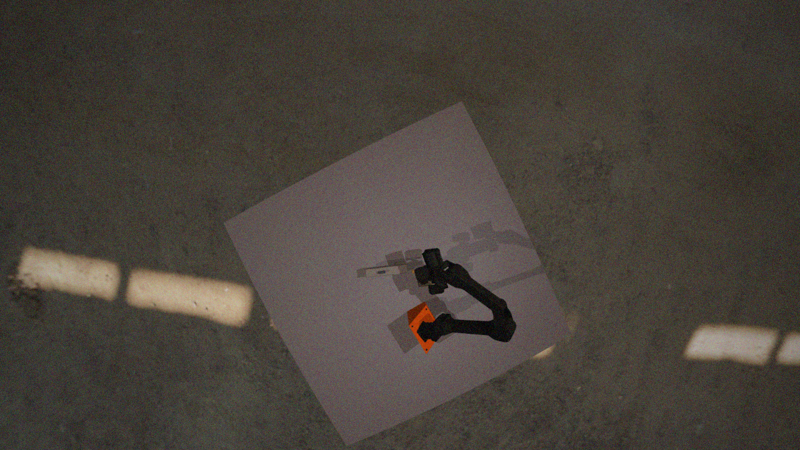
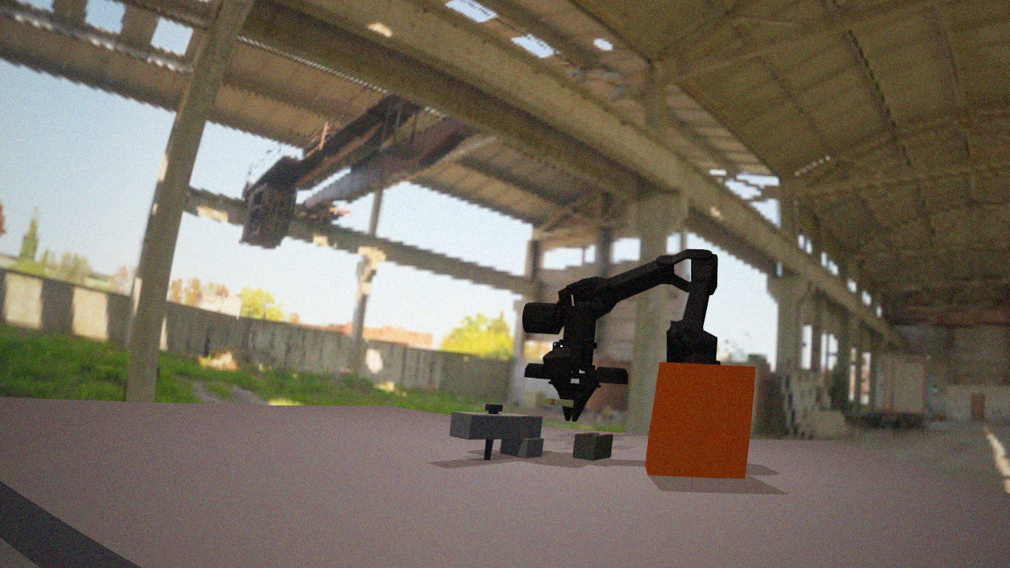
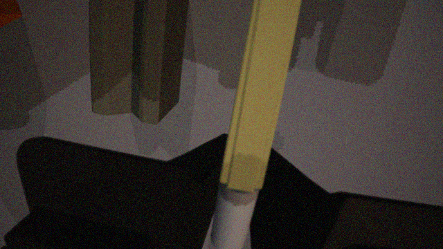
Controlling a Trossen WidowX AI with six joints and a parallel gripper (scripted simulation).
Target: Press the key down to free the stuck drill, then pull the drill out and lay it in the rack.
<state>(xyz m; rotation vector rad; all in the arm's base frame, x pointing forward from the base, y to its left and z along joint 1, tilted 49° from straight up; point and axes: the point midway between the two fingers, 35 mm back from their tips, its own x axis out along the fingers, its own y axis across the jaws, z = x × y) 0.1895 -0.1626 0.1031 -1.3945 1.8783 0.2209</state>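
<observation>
Now: gripper tip 2 cm short of the yellow drill, 3 cm to the right of it and 3 cm below it. From my gripper tip the other things lie so: rack: 4 cm behind, 6 cm to the left, 4 cm below; grey fixture block: 10 cm ahead, 17 cm to the left, 1 cm below; black key: 11 cm ahead, 19 cm to the left.
</observation>
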